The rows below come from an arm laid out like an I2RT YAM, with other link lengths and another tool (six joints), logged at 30 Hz.
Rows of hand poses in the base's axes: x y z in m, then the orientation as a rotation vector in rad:
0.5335 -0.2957 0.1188 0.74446 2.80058 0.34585
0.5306 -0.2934 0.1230 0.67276 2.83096 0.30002
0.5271 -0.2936 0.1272 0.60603 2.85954 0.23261
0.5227 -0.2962 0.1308 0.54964 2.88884 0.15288
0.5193 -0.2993 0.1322 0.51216 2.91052 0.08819
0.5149 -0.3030 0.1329 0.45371 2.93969 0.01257
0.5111 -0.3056 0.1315 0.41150 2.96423 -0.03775
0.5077 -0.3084 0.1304 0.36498 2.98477 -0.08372
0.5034 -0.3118 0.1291 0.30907 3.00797 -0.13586
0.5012 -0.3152 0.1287 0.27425 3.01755 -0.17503
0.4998 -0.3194 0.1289 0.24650 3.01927 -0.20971
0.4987 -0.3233 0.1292 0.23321 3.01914 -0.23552
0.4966 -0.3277 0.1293 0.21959 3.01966 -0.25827
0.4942 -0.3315 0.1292 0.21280 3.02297 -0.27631
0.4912 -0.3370 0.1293 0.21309 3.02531 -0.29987
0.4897 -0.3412 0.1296 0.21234 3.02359 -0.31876
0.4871 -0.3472 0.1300 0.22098 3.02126 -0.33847
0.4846 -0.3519 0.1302 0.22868 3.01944 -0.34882
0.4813 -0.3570 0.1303 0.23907 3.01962 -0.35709
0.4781 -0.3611 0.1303 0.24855 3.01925 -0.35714
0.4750 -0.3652 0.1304 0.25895 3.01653 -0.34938
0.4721 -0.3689 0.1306 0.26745 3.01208 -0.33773
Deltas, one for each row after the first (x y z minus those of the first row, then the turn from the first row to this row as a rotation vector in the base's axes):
-0.0029 0.0023 0.0042 -0.03596 0.01051 0.04900
-0.0064 0.0021 0.0084 -0.08520 0.02521 0.09272
-0.0108 -0.0005 0.0120 -0.14011 0.04755 0.12926
-0.0142 -0.0036 0.0134 -0.18312 0.06785 0.15324
-0.0186 -0.0073 0.0141 -0.23336 0.09427 0.19149
-0.0224 -0.0099 0.0127 -0.26522 0.11763 0.22017
-0.0258 -0.0127 0.0116 -0.29506 0.13691 0.25092
-0.0301 -0.0161 0.0103 -0.32847 0.15978 0.28768
-0.0323 -0.0195 0.0099 -0.35428 0.17180 0.30912
-0.0337 -0.0237 0.0101 -0.37837 0.17716 0.32486
-0.0348 -0.0276 0.0104 -0.39579 0.18124 0.33164
-0.0369 -0.0320 0.0105 -0.41110 0.18538 0.33898
-0.0393 -0.0358 0.0104 -0.42192 0.19211 0.34276
-0.0423 -0.0413 0.0105 -0.43555 0.20041 0.34148
-0.0438 -0.0455 0.0108 -0.44760 0.20364 0.34043
-0.0464 -0.0515 0.0112 -0.45926 0.20791 0.33321
-0.0489 -0.0562 0.0114 -0.46519 0.21009 0.32728
-0.0522 -0.0613 0.0115 -0.46894 0.21401 0.32015
-0.0554 -0.0654 0.0115 -0.46799 0.21504 0.31402
-0.0585 -0.0695 0.0116 -0.46296 0.21187 0.30734
-0.0614 -0.0732 0.0118 -0.45629 0.20577 0.30179

